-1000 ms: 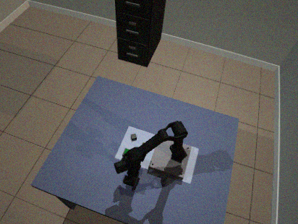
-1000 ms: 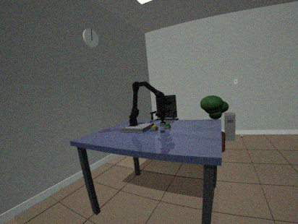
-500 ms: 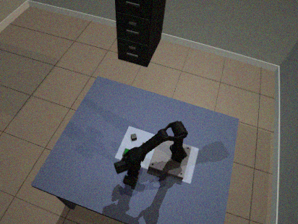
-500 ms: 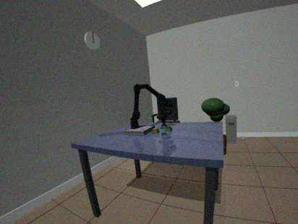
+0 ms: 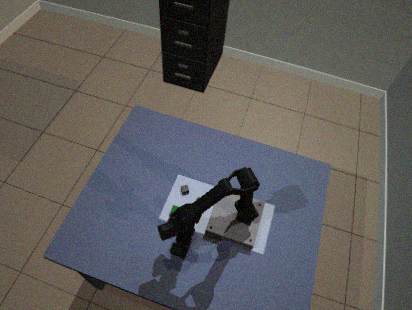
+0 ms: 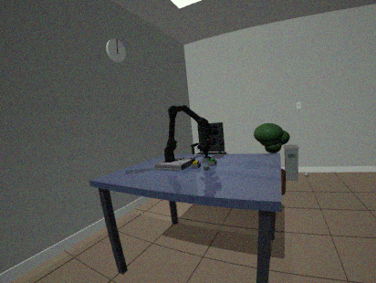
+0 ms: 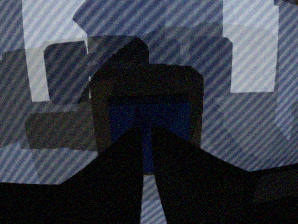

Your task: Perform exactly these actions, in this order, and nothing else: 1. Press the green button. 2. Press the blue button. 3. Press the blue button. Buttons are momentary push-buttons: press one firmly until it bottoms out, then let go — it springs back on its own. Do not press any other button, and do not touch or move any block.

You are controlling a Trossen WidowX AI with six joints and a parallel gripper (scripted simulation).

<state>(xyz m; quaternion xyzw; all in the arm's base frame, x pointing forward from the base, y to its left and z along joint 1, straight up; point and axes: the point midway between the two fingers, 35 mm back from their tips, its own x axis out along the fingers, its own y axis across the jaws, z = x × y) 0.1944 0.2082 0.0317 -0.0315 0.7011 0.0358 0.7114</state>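
Right now my gripper tip is 10 mm above the blue button. Also, from my gripper tip: yellow button: 10 mm ahead, 190 mm to the right; dark block: 110 mm ahead, 230 mm to the right, 20 mm below; green button: 90 mm ahead, 110 mm to the right.
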